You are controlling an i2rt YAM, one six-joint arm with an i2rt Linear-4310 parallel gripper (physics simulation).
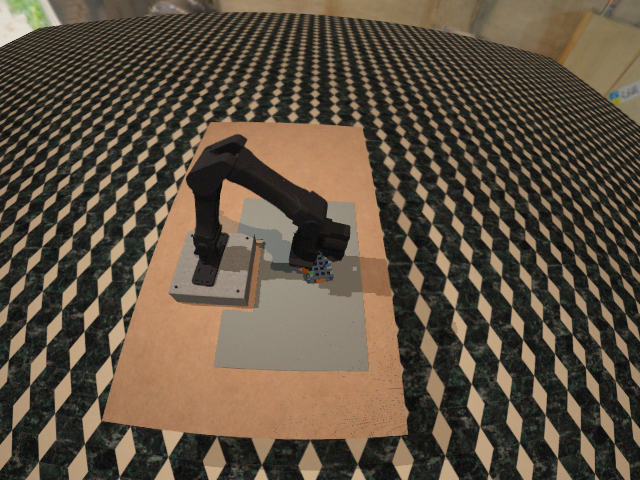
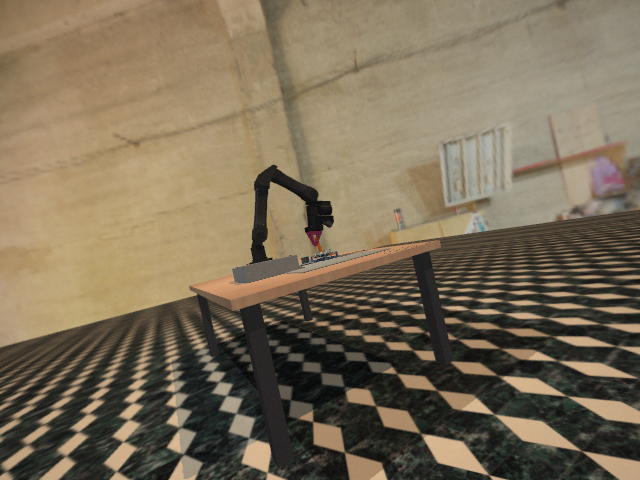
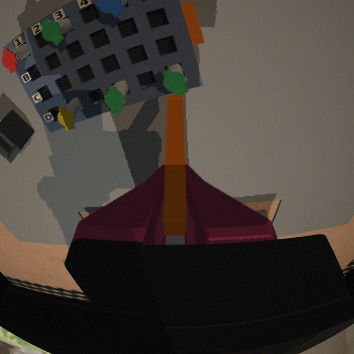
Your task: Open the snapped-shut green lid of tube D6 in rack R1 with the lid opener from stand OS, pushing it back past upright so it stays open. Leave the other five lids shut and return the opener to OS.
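Frame: origin at the arm's base, x ahead, y left, z up, level; millimetres.
Seen in the pictures: gripper, fingertip midpoint: (image 1: 298, 266) (image 2: 315, 246) (image 3: 174, 173); arm's base at its link origin: (image 1: 211, 258) (image 2: 260, 262).
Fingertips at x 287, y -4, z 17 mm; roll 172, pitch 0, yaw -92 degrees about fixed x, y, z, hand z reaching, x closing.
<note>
Pixels of each thing's top centre, then the offset from my fingertips to it. "spot": a spot on its surface instead. Level surfaces: height alone.
- lid opener at its top centre: (image 3: 174, 220) (image 2: 316, 236) dy -1, dx +19, dz +45 mm
- tube D6 at a spot on its surface: (image 3: 175, 82) spot: dy -2, dx +42, dz -33 mm
- dark blue rack R1 at its top centre: (image 3: 87, 62) (image 1: 318, 259) (image 2: 323, 250) dy +49, dx +59, dz -32 mm
- row D at its top centre: (image 3: 113, 100) dy +37, dx +32, dz -32 mm
- dark block at its top centre: (image 3: 2, 145) dy +167, dx -5, dz -49 mm
- orange tab at a spot on its surface: (image 3: 192, 22) spot: dy -13, dx +75, dz -57 mm
- grey mat at its surface level: dz -81 mm
- wooden table at its surface level: dz -84 mm
My gripper (image 3: 174, 173) (image 2: 315, 236) is shut on the lid opener (image 3: 175, 133) (image 2: 319, 247), an orange bar held between maroon fingers. Its tip points at the green lid of tube D6 (image 3: 175, 82), at the near right corner of the dark blue rack R1 (image 3: 116, 49) (image 1: 319, 271) (image 2: 318, 258). The tip meets the lid's edge; I cannot tell whether the lid is lifted. Other lids on the rack are a second green one in row D (image 3: 114, 100), a yellow one (image 3: 65, 118), a red one (image 3: 8, 60), a green one (image 3: 52, 31) and a blue one (image 3: 111, 6).
A dark block (image 3: 13, 133), likely stand OS, sits left of the rack. An orange tab (image 3: 192, 22) sticks out at the rack's right side. The rack stands on a grey mat (image 1: 294, 329) on the wooden table (image 1: 166, 381); the arm's grey base block (image 1: 232, 281) is to the left.
</note>
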